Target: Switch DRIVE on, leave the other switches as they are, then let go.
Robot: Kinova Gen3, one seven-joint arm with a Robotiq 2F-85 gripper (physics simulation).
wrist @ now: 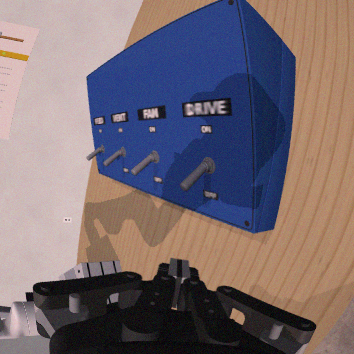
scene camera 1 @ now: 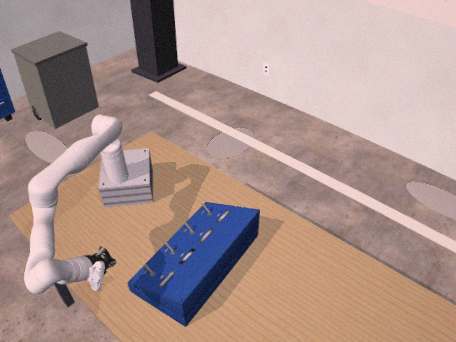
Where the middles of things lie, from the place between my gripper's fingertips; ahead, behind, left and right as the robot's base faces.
The blue switch panel [scene camera 1: 182,281] is 12 cm ahead of my hand, 28 cm to the left of it and 12 cm below it.
